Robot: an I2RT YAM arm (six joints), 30 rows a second.
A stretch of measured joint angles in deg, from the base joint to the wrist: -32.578, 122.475, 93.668, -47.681, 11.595, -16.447; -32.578, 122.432, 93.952, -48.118, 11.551, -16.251; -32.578, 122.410, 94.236, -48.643, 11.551, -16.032; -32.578, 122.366, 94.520, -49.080, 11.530, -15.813; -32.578, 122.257, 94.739, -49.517, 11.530, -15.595; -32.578, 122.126, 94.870, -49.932, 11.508, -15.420; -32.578, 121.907, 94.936, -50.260, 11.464, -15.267; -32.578, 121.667, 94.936, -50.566, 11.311, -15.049; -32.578, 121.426, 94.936, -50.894, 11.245, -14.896
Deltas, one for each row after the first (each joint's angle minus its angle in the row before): 0.000, -0.043, 0.284, -0.437, -0.044, 0.196; 0.000, -0.022, 0.284, -0.525, 0.000, 0.219; 0.000, -0.044, 0.284, -0.437, -0.021, 0.219; 0.000, -0.109, 0.219, -0.437, 0.000, 0.218; 0.000, -0.131, 0.131, -0.415, -0.022, 0.175; 0.000, -0.219, 0.066, -0.328, -0.044, 0.153; 0.000, -0.240, 0.000, -0.306, -0.153, 0.218; 0.000, -0.241, 0.000, -0.328, -0.066, 0.153
